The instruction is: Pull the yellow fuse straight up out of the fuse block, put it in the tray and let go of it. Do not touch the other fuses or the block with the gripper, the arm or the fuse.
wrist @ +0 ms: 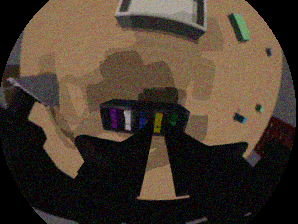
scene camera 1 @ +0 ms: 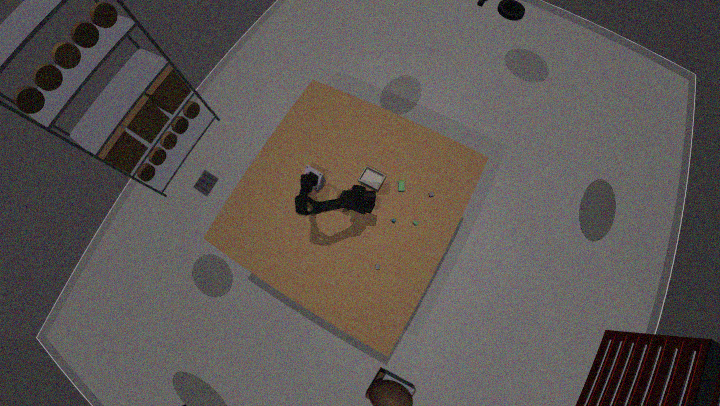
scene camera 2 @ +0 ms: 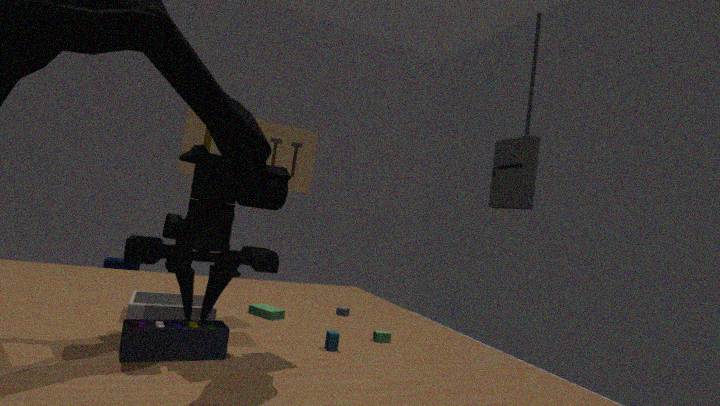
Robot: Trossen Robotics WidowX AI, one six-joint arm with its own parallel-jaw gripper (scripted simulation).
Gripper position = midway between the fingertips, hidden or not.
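Observation:
My gripper [scene camera 2: 195, 320] [wrist: 158, 125] is visible in scene camera 2 and in the wrist view.

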